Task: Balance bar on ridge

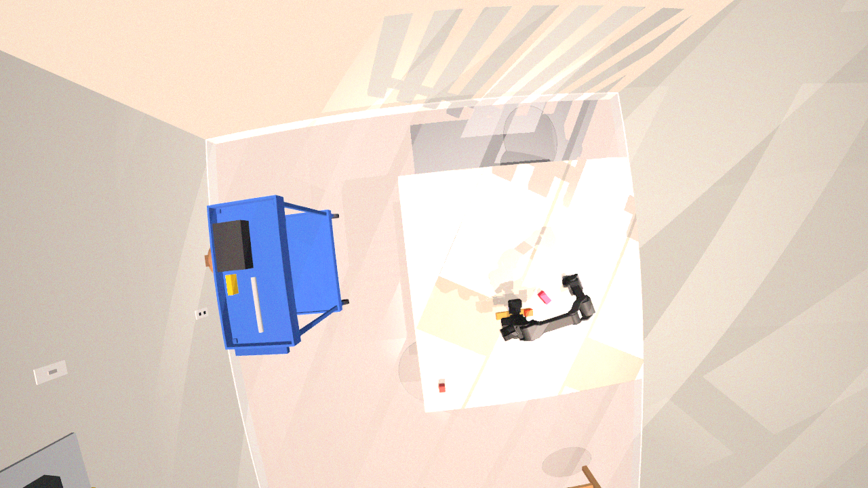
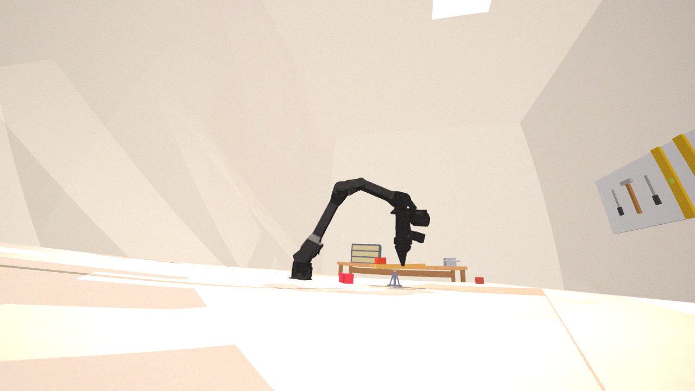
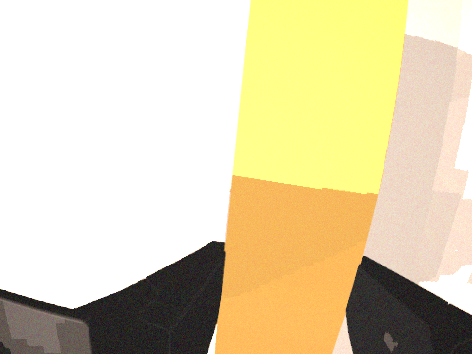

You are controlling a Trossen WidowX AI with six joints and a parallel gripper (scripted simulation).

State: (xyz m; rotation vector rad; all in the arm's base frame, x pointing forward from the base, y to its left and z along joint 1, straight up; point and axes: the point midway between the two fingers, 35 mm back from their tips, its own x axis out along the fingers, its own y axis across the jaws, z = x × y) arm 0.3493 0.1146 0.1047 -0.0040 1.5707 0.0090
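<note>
Now: gripper tip 3 cm past the small ridge and 4 cm above it.
</note>
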